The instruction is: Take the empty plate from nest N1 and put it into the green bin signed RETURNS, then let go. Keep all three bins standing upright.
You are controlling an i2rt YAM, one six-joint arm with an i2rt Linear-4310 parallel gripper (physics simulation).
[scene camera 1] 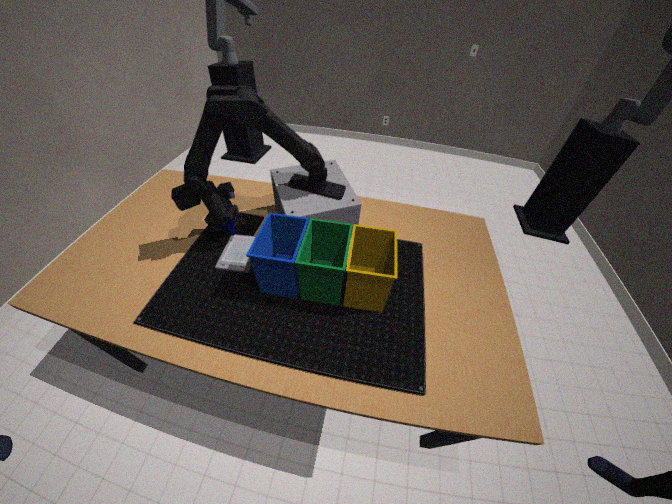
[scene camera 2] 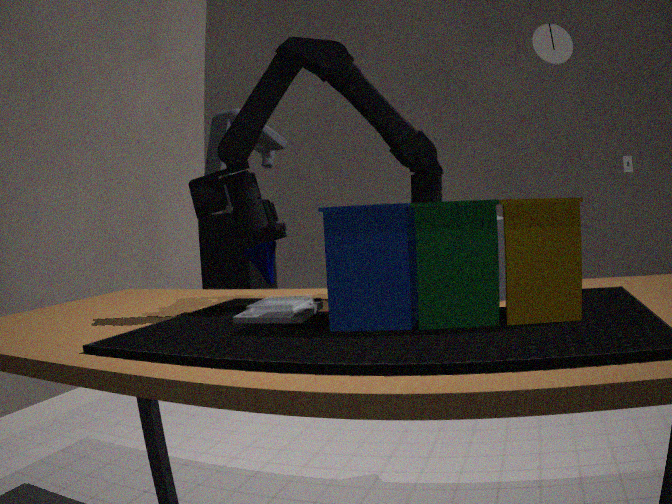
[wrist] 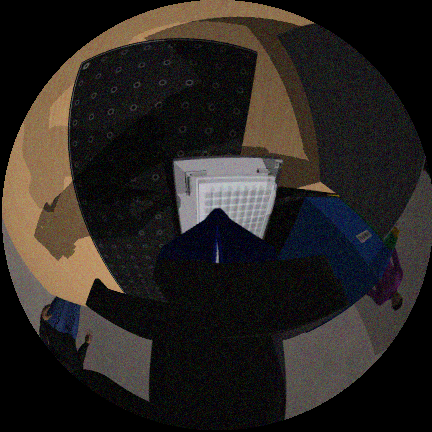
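Pixels of known places: gripper, fingertip midpoint: [scene camera 1: 234, 234] [scene camera 2: 271, 284] [wrist: 216, 214]; arm's base at its link origin: [scene camera 1: 317, 187].
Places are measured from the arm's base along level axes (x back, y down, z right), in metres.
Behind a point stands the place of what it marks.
Note:
A clear-white gridded plate [scene camera 1: 239, 246] {x -0.235, y 0.143, z 0.217 m} [scene camera 2: 284, 304] {x -0.304, y 0.136, z 0.176 m} [wrist: 242, 194] {x -0.203, y 0.139, z 0.213 m} sits flat in a pale nest [scene camera 1: 232, 266] {x -0.318, y 0.152, z 0.200 m} [scene camera 2: 265, 319] {x -0.329, y 0.157, z 0.200 m} [wrist: 220, 165] {x -0.180, y 0.152, z 0.238 m} at the left of the mat. Its marking N1 is too small to read. My gripper [scene camera 1: 232, 231] {x -0.210, y 0.113, z 0.246 m} [scene camera 2: 271, 282] {x -0.210, y 0.113, z 0.246 m} [wrist: 216, 214] {x -0.210, y 0.113, z 0.246 m} is shut, its blue fingertips together with nothing between them. It is above the plate, near its back side, and apart from it in scene camera 2. The fingers hide part of the plate in the wrist view. The green bin [scene camera 1: 322, 284] {x -0.357, y 0.067, z -0.129 m} [scene camera 2: 457, 265] {x -0.358, y 0.074, z -0.120 m} stands upright between the other two; its sign is not readable.
The blue bin [scene camera 1: 279, 277] {x -0.370, y 0.066, z -0.006 m} [scene camera 2: 369, 268] {x -0.371, y 0.074, z 0.006 m} [wrist: 320, 230] {x -0.232, y 0.107, z 0.084 m} stands upright close to the right of the nest. The yellow bin [scene camera 1: 369, 291] {x -0.344, y 0.065, z -0.259 m} [scene camera 2: 542, 263] {x -0.345, y 0.077, z -0.249 m} stands upright at the right. All are on the black mat [scene camera 1: 325, 341] {x -0.474, y 0.164, z -0.173 m} [scene camera 2: 379, 355] {x -0.522, y 0.164, z -0.051 m} [wrist: 120, 70] {x -0.081, y 0.164, z 0.355 m}. The grey base block [scene camera 1: 344, 207] {x -0.062, y 0.018, z -0.118 m} is behind the bins.

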